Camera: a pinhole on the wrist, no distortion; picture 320 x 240 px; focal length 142.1 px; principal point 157.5 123.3 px. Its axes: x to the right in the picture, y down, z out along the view. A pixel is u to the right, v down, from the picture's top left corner.
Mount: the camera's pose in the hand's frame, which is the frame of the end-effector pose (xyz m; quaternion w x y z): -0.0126 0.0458 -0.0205 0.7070 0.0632 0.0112 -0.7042
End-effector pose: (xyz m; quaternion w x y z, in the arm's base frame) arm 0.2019 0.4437 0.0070 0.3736 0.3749 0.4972 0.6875
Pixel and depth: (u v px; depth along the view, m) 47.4 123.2 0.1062
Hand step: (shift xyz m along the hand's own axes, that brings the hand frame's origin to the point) -0.0211 0.1165 0.0934
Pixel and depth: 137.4 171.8 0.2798
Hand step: 0.0619 0.0557 0.2682
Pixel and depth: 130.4 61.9 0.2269
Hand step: -0.1273 0.0650 0.2019
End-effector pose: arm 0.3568 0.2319 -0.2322 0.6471 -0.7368 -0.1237 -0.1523
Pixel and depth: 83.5 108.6 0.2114
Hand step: -0.0507 0.1330 0.1991
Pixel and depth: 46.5 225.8 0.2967
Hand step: 0.1773 0.2451 0.3138
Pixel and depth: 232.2 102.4 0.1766
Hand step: -0.0507 -0.0651 0.1430
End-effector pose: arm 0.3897 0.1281 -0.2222 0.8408 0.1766 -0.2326 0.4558
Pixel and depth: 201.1 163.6 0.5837
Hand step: 0.1112 -0.1937 0.5518
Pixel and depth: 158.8 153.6 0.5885
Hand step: 0.0695 -0.0214 0.5718
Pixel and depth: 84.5 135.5 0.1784
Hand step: -0.0111 0.1182 0.1672
